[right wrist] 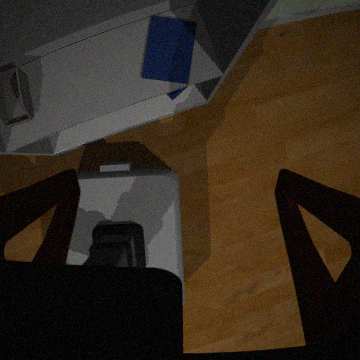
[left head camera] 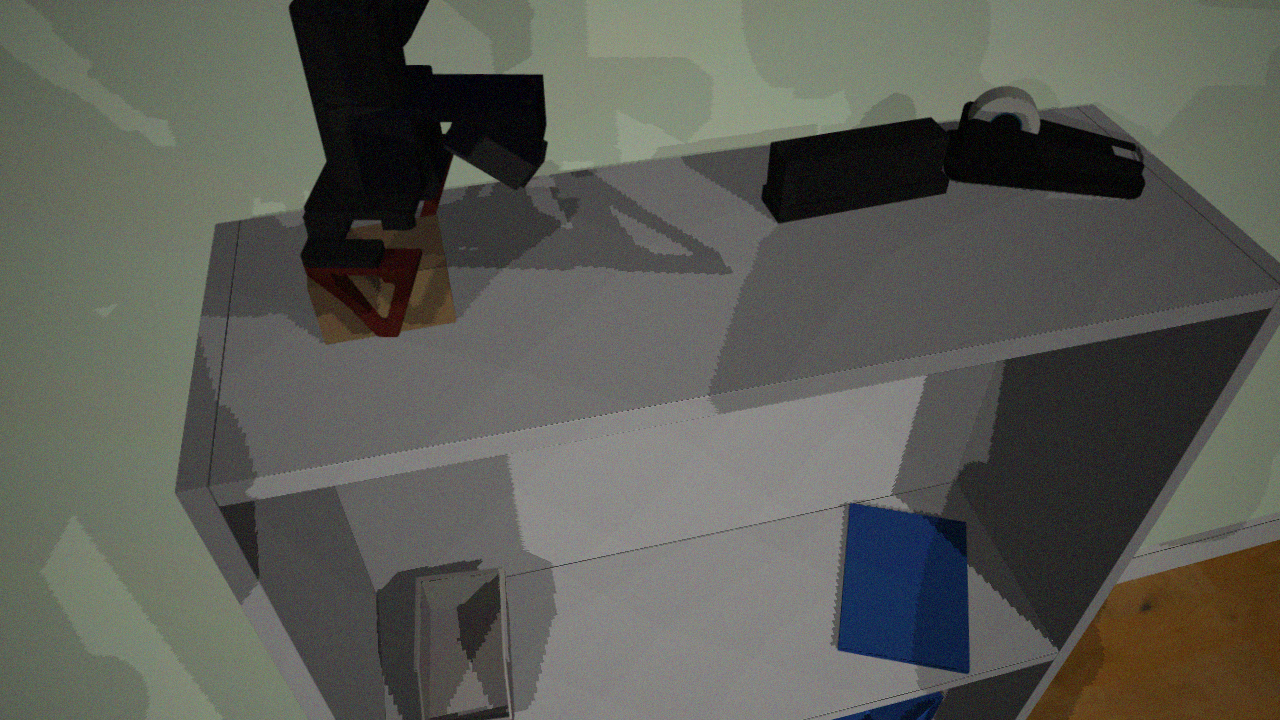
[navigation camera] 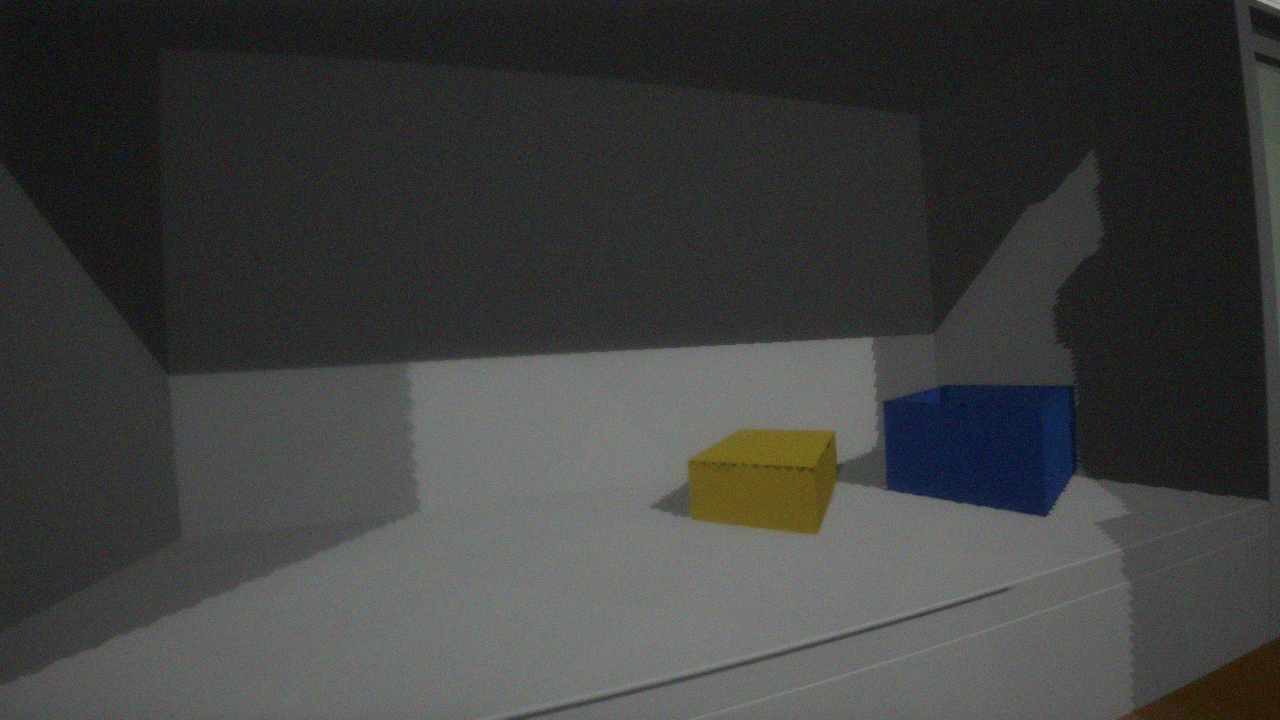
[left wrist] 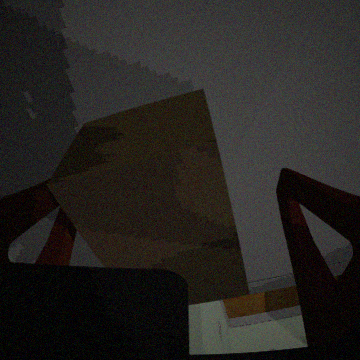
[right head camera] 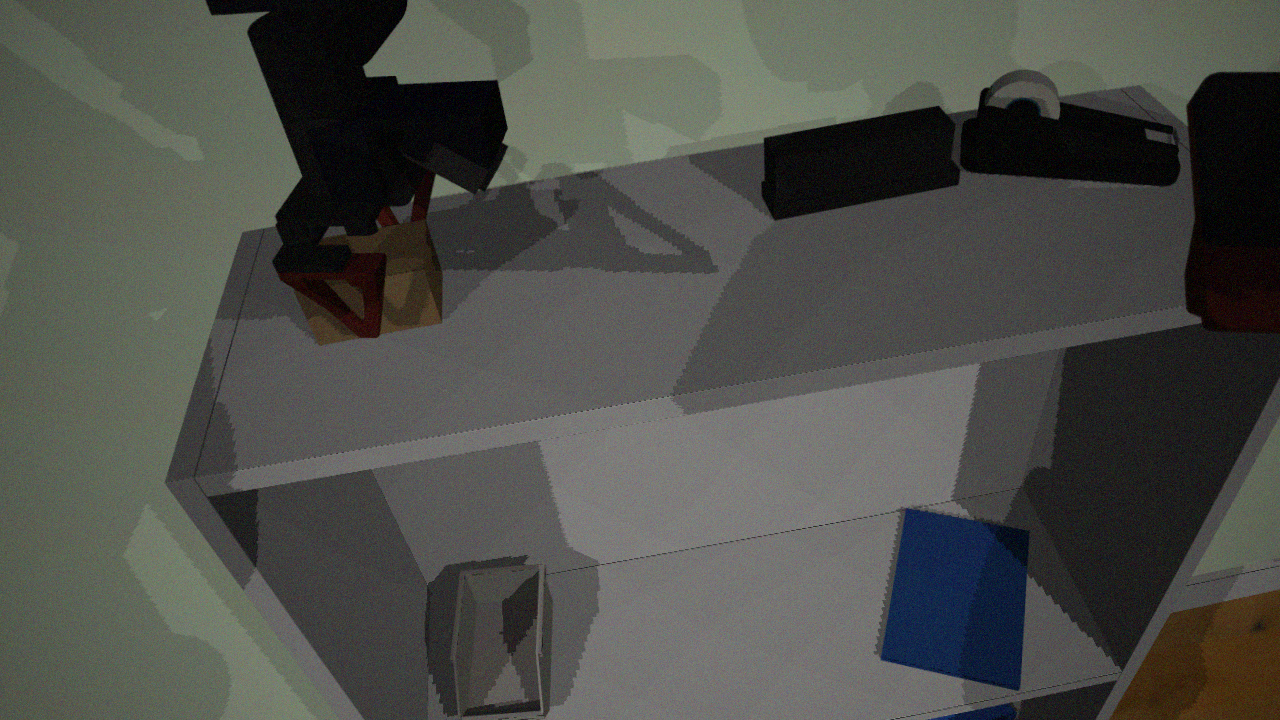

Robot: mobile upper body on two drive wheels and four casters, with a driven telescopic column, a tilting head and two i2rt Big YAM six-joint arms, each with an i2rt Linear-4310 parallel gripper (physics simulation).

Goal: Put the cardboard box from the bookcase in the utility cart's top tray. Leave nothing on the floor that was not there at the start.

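Places are measured from the left arm's base along level axes (x right, y back, z down), in centimetres.
Pixels of known places: left gripper, fingertip midpoint: [left head camera: 403,289] [left wrist: 179,179] [right head camera: 391,292]; right gripper, fingertip midpoint: [right wrist: 177,179].
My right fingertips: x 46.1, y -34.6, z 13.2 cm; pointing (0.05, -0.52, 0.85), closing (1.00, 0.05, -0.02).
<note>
For each thing: its top centre in the pictures, then the offset to it from my right fingertips. "spot": a spot on its surface instead. Level surfaces: height alone.
- brown cardboard box at its top centre: [left wrist: 165,252] [left head camera: 374,249] [right head camera: 361,254] dx -48.1, dy -23.5, dz +16.4 cm
- bookcase's top board at its surface level: dz +21.4 cm
- black block at its top centre: [right head camera: 863,130] [left head camera: 865,138] dx -13.2, dy -38.1, dz +16.0 cm
- tape dispenser at its top centre: [right head camera: 1082,77] [left head camera: 1061,96] dx +3.4, dy -42.8, dz +14.4 cm
- grey open container at a spot on its surface: [left head camera: 460,640] [right head camera: 502,634] spot: dx -51.2, dy -26.7, dz +74.5 cm
- blue object at its top centre: [right head camera: 958,590] [left head camera: 906,581] [right wrist: 169,48] dx +1.2, dy -36.2, dz +75.0 cm
- yellow box at its top centre: [navigation camera: 769,444] dx -14.3, dy -36.5, dz +112.9 cm
- blue bin at its top centre: [navigation camera: 983,393] [left head camera: 882,702] dx +4.9, dy -37.4, dz +109.9 cm
The brown cardboard box [left head camera: 435,300] [right head camera: 416,304] [left wrist: 160,200] stands on the bookcase's top board [left head camera: 572,349] [right head camera: 537,358] [left wrist: 300,100], near the end at the left of the head views. My left gripper [left head camera: 409,273] [right head camera: 389,275] [left wrist: 179,179] is open around the box, with nothing gripped. In the left wrist view the box overlaps the finger at the left, and a gap separates it from the finger at the right. Part of the far finger is hidden. My right gripper [right head camera: 1239,291] [right wrist: 177,179] is open and empty, away from the box. The utility cart cannot be made out.
A black block [left head camera: 859,170] [right head camera: 859,165] and a tape dispenser [left head camera: 1042,156] [right head camera: 1069,143] stand on the top board. Below are a grey open container [left head camera: 460,640] [right head camera: 501,635] and blue object [left head camera: 904,586] [right head camera: 955,595]. The navigation view shows a yellow box [navigation camera: 760,492] and blue bin [navigation camera: 966,452].
</note>
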